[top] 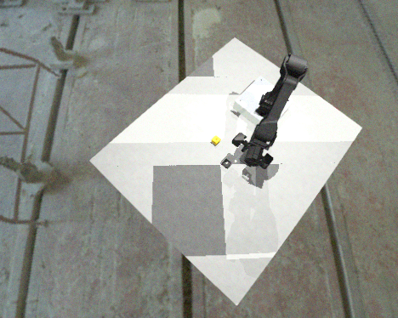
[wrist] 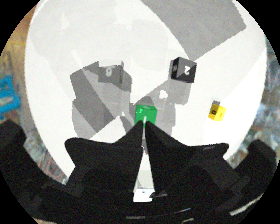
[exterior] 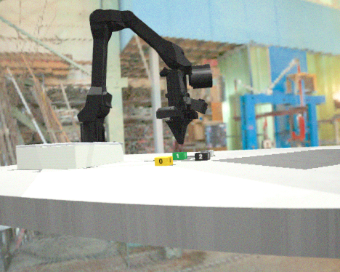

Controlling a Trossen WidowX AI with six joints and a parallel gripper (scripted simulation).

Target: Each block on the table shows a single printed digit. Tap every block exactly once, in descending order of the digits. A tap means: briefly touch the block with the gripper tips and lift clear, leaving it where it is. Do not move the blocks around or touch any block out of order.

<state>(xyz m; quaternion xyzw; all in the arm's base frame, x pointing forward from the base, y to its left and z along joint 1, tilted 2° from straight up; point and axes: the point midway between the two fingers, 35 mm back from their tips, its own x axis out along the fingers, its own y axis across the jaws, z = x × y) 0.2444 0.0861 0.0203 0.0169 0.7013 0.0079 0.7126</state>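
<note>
Now: gripper tip 10 mm to the left of the green block and 30 mm above it. The rest, counted from my gripper tip: yellow block 20 mm ahead, 170 mm to the right, 30 mm below; black block 80 mm ahead, 60 mm to the right, 30 mm below.
</note>
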